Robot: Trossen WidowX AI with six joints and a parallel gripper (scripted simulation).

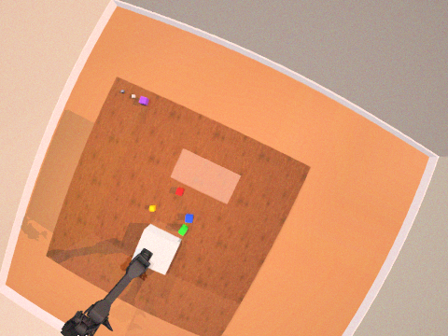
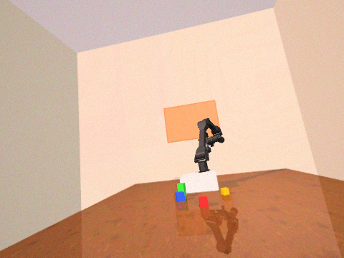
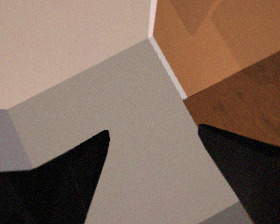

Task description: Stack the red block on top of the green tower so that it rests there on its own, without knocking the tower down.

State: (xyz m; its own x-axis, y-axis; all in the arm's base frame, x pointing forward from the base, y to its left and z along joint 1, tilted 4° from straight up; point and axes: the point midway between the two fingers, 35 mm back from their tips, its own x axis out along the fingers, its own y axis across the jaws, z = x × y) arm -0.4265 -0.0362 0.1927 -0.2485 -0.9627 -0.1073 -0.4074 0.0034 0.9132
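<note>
The red block is 83 cm ahead of my gripper tip, 26 cm below it and 12 cm to the left of it. Round my gripper tip: blue block: 73 cm ahead, 26 cm below, 1 cm to the right; then yellow block: 66 cm ahead, 26 cm below, 20 cm to the left; then purple block: 115 cm ahead, 59 cm to the left, 26 cm below.
</note>
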